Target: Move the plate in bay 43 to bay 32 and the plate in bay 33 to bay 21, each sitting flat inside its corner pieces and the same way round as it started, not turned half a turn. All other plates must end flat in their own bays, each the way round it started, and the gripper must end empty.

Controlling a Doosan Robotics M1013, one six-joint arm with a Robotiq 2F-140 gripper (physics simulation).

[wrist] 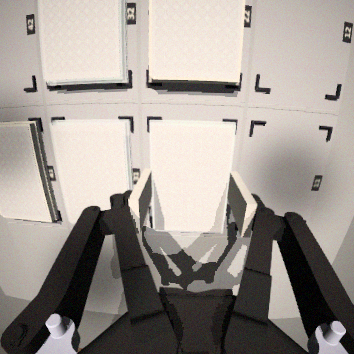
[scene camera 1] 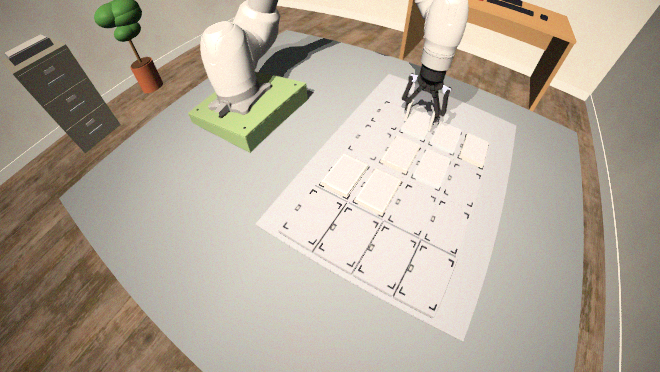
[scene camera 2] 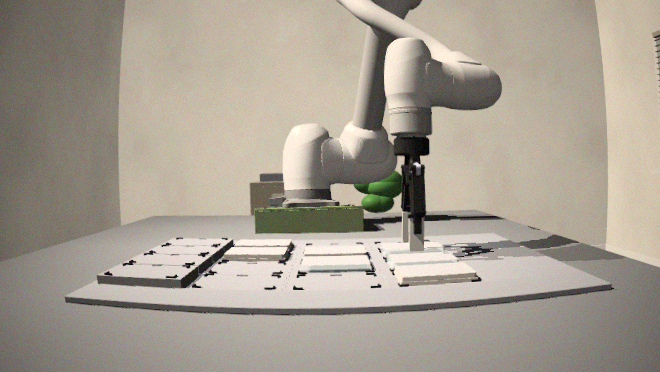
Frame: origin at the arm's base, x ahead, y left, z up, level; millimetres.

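Where they show: gripper, fingertip midpoint: [wrist: 189, 182] [scene camera 1: 418, 123] [scene camera 2: 412, 247]; arm's base at its link origin: [scene camera 1: 240, 97] [scene camera 2: 308, 206].
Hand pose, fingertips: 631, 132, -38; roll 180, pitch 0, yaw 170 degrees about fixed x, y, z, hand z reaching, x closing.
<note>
Each offset is from my fingertips to the centre of the thing, as dx, dy, dz. "pt": to the spot under its first point.
My gripper [scene camera 1: 421, 116] [scene camera 2: 411, 245] [wrist: 189, 182] points straight down and is shut on a thin white plate {+0, +0, -3} [scene camera 1: 416, 127] [scene camera 2: 392, 246] [wrist: 192, 160], one finger along each side. This plate is low in bay 21 and looks level; its far corners line up with the corner pieces in the wrist view. The fingers hide its near corners. Another plate {+76, -180, -7} [scene camera 1: 431, 168] [scene camera 2: 336, 263] [wrist: 84, 40] lies flat in bay 32. Bay 33 {pt +45, -347, -14} [scene camera 1: 412, 210] and bay 43 {pt +150, -365, -14} [scene camera 1: 447, 227] hold no plate.
Plates lie in bay 31 {pt +102, -37, +0} [scene camera 1: 445, 138] [wrist: 92, 165] and bay 41 {pt +208, -51, +0} [scene camera 1: 474, 150] [wrist: 22, 170], bay 22 {pt -32, -169, +0} [scene camera 1: 400, 153] [wrist: 196, 40], bay 13 {pt -161, -311, +0} [scene camera 1: 345, 175] and bay 23 {pt -62, -331, +0} [scene camera 1: 377, 191]. A raised row of bays [scene camera 1: 387, 260] [scene camera 2: 150, 274] has no plates. The arm's green base [scene camera 1: 272, 115] stands beside the mat.
</note>
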